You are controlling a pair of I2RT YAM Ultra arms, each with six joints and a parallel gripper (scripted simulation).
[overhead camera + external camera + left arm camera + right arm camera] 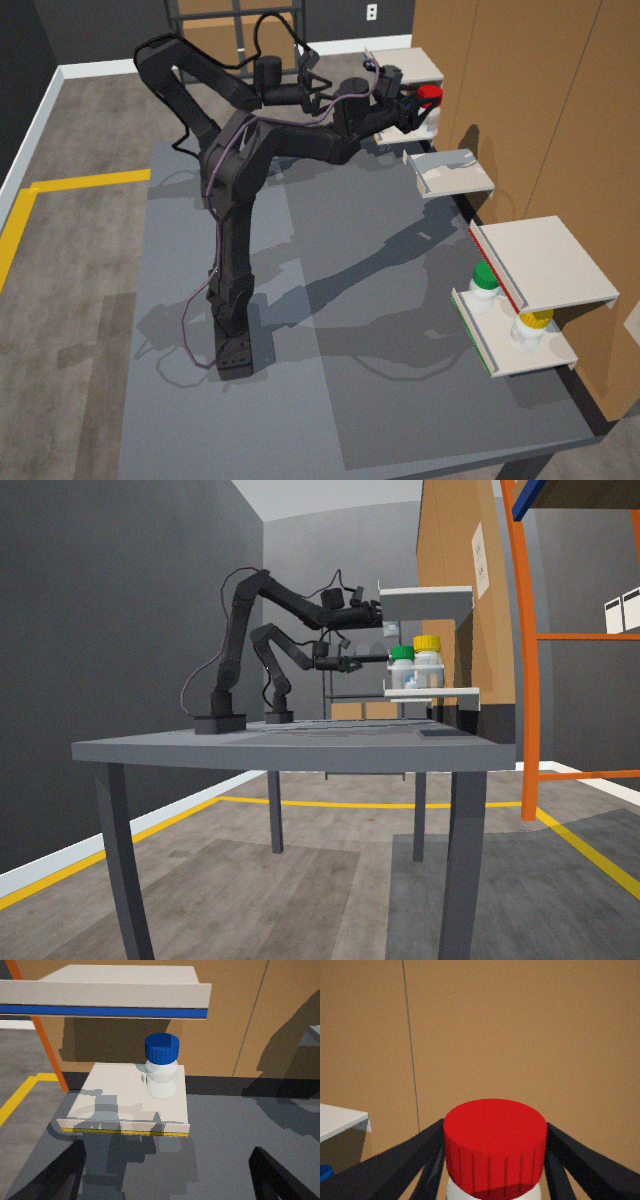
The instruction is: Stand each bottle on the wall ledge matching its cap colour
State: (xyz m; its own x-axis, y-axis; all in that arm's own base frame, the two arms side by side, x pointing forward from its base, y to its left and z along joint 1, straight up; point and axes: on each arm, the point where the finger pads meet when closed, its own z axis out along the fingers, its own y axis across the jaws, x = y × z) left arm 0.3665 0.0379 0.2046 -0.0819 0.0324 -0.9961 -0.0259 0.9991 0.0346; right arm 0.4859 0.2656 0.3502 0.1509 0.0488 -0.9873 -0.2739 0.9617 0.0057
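My left gripper is now 22 cm short of the blue-capped bottle and 11 cm above it. The rest, counted from my left hand: green-capped bottle (14 cm ahead, 68 cm to the right, 11 cm below); then brown wall (31 cm ahead, 36 cm to the right, 20 cm above); then red-capped bottle (13 cm ahead, 33 cm to the right, 10 cm above).
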